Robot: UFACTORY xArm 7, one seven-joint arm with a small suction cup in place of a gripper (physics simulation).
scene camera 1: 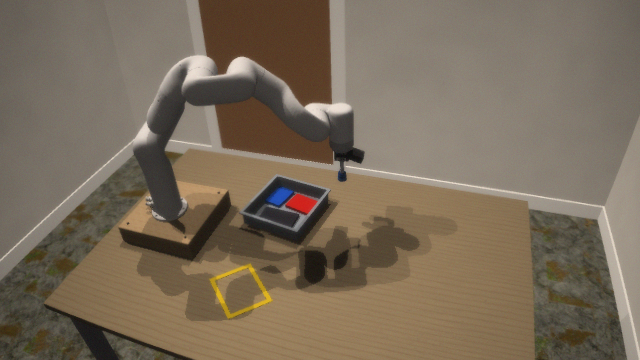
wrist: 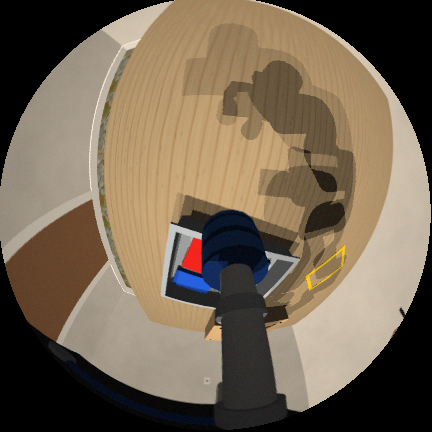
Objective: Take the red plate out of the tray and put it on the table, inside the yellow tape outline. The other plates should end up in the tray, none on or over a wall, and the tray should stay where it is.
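Frame: origin at the arm's base, x down, y back, z left, level; metres.
Where they show: hand, tool point: (scene camera 1: 342, 179) (wrist: 229, 234); arm's base, link origin: (scene camera 1: 170, 209).
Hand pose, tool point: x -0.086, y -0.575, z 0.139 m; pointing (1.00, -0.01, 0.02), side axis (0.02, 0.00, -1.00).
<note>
Things, the pixels of their top centre, and the offset from my tool point. Level surfaces: height alone.
- grey tray, top centre: (wrist: 221, 286) (scene camera 1: 285, 200) dx +0.101, dy +0.194, dz -0.014 m
- red plate, top centre: (wrist: 205, 255) (scene camera 1: 303, 203) dx +0.137, dy +0.142, dz +0.022 m
- blue plate, top centre: (wrist: 192, 282) (scene camera 1: 279, 195) dx +0.137, dy +0.238, dz +0.056 m
- dark grey plate, top centre: (scene camera 1: 277, 217) dx +0.138, dy +0.216, dz -0.066 m
- wooden table, surface height: dx +0.151 m
The grey tray (scene camera 1: 272, 228) (wrist: 170, 257) stands on the table. In it lie the red plate (scene camera 1: 302, 203) (wrist: 192, 257), the blue plate (scene camera 1: 280, 196) (wrist: 191, 281) beside it, and a dark grey plate (scene camera 1: 279, 216) on the near side in the scene view. The dark plate is hidden behind the cup in the wrist view. The yellow tape outline (scene camera 1: 220, 298) (wrist: 308, 282) lies on the table, with no plate inside. My suction cup (scene camera 1: 342, 176) (wrist: 234, 250) is open, holds nothing and hangs in the air, to the right of the tray in the scene view.
The wooden base block (scene camera 1: 200, 200) under my arm stands left of the tray in the scene view. Shadows of my arm fall across the wooden table (scene camera 1: 450, 280) and the tape outline. A wall and a brown door (scene camera 1: 270, 100) stand behind the table.
</note>
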